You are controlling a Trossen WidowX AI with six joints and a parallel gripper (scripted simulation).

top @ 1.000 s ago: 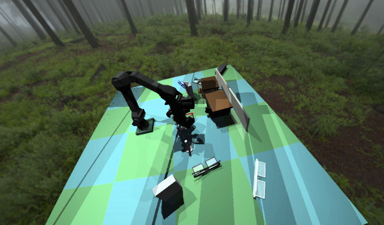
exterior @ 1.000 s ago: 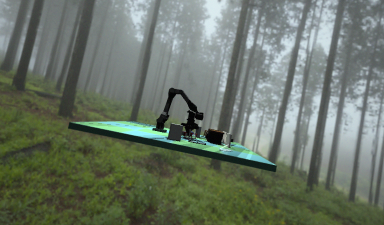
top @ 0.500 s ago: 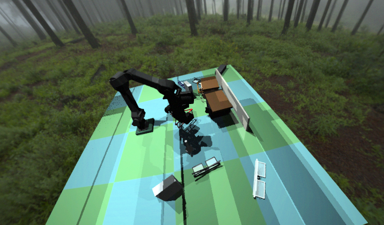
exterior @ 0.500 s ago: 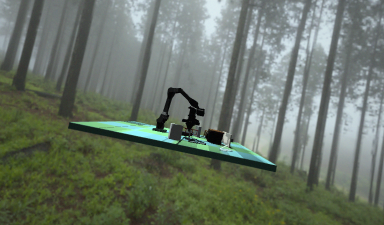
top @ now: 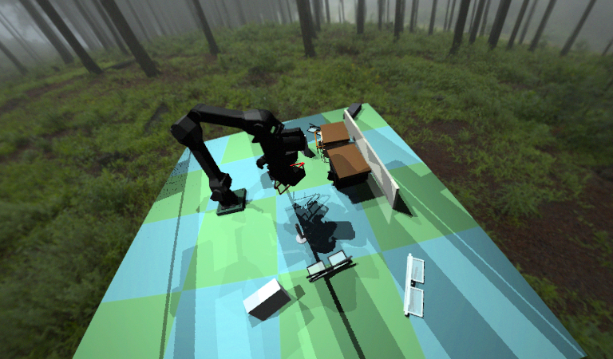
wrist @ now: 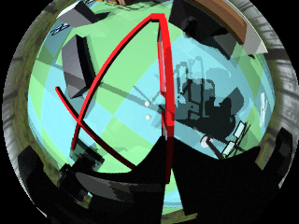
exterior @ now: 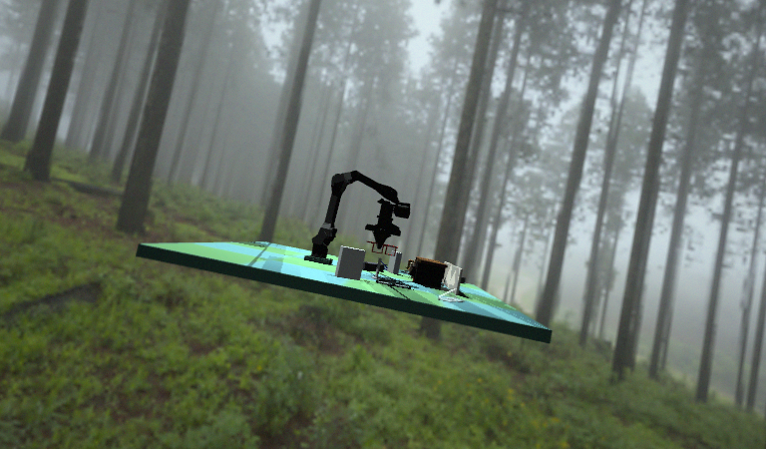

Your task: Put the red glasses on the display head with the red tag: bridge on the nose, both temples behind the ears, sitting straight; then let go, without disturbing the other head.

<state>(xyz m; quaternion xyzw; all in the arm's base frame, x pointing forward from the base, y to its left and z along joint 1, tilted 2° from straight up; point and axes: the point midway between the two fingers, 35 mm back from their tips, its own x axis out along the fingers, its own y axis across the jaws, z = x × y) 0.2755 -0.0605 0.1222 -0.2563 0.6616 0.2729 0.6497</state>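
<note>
The small stand is 15 cm to the right of my gripper tip, 9 cm below it and 2 cm ahead of it. From my gripper tip the other things lie so: long white wall panel: 35 cm ahead, 19 cm to the left, 6 cm below.
</note>
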